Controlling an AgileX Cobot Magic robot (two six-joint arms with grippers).
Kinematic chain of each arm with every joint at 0, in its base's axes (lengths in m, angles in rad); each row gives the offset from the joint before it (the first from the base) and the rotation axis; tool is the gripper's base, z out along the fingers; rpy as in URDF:
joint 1: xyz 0 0 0.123 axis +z
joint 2: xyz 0 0 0 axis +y
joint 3: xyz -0.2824 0 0.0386 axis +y
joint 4: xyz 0.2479 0 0.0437 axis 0.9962 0 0.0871
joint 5: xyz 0 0 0 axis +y
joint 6: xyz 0.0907 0 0.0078 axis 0.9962 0 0.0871
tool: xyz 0 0 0 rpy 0 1.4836 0
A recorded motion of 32 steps. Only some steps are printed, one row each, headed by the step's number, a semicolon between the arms.
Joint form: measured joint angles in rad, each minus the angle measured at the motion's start. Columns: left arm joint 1, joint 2, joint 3, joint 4, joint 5, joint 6; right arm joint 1, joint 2, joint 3, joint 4, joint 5, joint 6.
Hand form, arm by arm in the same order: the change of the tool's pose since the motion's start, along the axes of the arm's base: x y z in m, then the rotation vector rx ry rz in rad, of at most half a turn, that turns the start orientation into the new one. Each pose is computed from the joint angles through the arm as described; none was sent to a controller.
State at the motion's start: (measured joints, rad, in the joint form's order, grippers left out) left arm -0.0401 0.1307 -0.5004 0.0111 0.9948 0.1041; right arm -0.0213 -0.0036 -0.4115 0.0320 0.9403 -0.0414
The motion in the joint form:
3: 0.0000 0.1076 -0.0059 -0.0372 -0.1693 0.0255; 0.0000 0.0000 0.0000 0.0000 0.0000 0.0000
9: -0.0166 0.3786 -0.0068 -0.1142 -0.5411 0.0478; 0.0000 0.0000 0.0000 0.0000 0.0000 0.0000
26: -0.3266 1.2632 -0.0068 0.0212 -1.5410 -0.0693; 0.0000 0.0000 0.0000 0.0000 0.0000 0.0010
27: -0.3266 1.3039 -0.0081 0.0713 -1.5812 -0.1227; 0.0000 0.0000 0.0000 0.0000 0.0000 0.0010
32: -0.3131 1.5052 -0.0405 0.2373 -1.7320 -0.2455; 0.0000 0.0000 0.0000 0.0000 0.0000 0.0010
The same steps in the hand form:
3: 0.0246 -0.0036 0.0120 -0.0149 -0.0672 -0.0258; 0.0000 0.0000 0.0000 0.0000 0.0000 0.0000
9: 0.0862 -0.0102 0.0232 -0.0779 -0.1668 -0.0433; 0.0000 0.0000 0.0000 0.0000 0.0000 0.0000
26: 0.2301 -0.0972 -0.0613 -0.1111 -0.2685 -0.3300; 0.0000 0.0000 0.0000 0.0009 0.0000 -0.0004
27: 0.2337 -0.1014 -0.0685 -0.1330 -0.2626 -0.3518; 0.0000 0.0000 0.0000 0.0009 0.0000 -0.0004
32: 0.2534 -0.1164 -0.1052 -0.1777 -0.2172 -0.4457; 0.0000 0.0000 0.0000 0.0009 0.0000 -0.0004

